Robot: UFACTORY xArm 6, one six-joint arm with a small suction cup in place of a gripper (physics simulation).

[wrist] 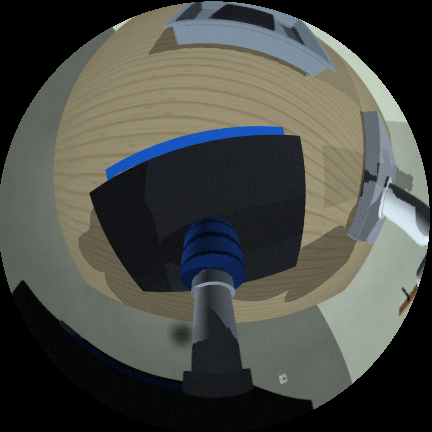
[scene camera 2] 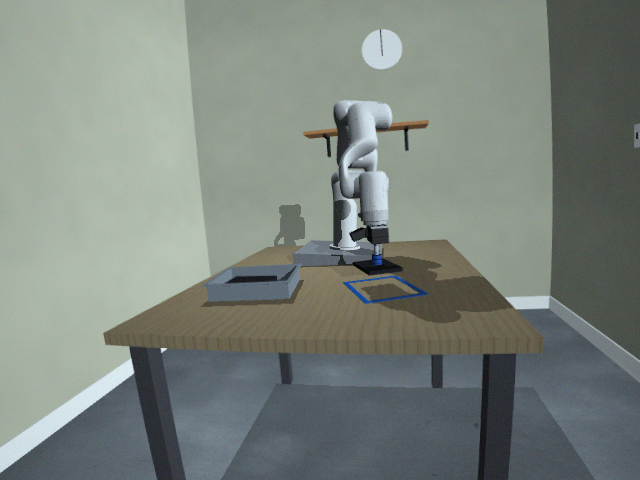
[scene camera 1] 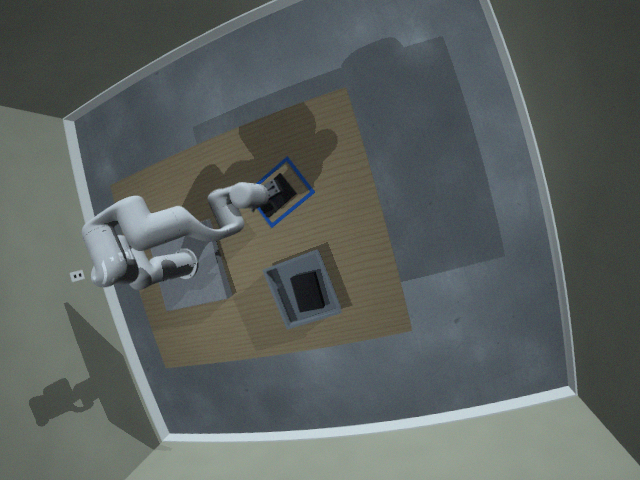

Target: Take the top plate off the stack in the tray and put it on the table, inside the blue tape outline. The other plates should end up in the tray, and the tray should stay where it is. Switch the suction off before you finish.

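Pixels of known places: end effector, tool point: [wrist: 210, 232] [scene camera 2: 376, 267]; arm's base, origin of the base link: [wrist: 384, 197] [scene camera 2: 344, 247] [scene camera 1: 185, 263].
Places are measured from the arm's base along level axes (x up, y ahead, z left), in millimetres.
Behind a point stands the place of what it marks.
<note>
The suction cup [scene camera 2: 376, 259] [wrist: 212, 245] is blue and is attached to the top of a black square plate [scene camera 1: 286, 192] @(x 29, y 476, z 248 mm) [scene camera 2: 362, 266] @(x 29, y 455, z 208 mm) [wrist: 225, 180] @(x 29, y 427, z 207 mm). The plate hangs roughly level, low above the table, with its shadow inside the blue tape outline [scene camera 1: 293, 209] @(x -38, y 476, z 186 mm) [scene camera 2: 395, 297] @(x -37, y 511, z 308 mm) [wrist: 200, 135] @(x -38, y 457, z 177 mm). In the wrist view the plate hides most of the outline, and one blue edge shows beyond it. The grey-blue tray [scene camera 1: 279, 297] @(x -15, y 398, z -142 mm) [scene camera 2: 248, 293] @(x -19, y 594, z -75 mm) [wrist: 230, 40] stands apart, with black plates [scene camera 1: 308, 290] @(x -5, y 518, z -112 mm) [scene camera 2: 253, 279] @(x -5, y 506, z -115 mm) [wrist: 245, 15] inside; how many cannot be told.
The arm's grey base block [scene camera 1: 196, 299] @(x 11, y 38, z -149 mm) [scene camera 2: 315, 256] @(x -3, y 168, z -59 mm) [wrist: 371, 150] @(x -20, y 161, z -27 mm) stands on the wooden table [scene camera 1: 361, 206] @(x -39, y 726, z 180 mm) [scene camera 2: 310, 320] @(x -39, y 696, z 155 mm) [wrist: 200, 90] @(x -39, y 481, z 124 mm), behind the tray and the outline in scene camera 2. A shelf [scene camera 2: 413, 125] and a clock [scene camera 2: 381, 49] are on the wall.
</note>
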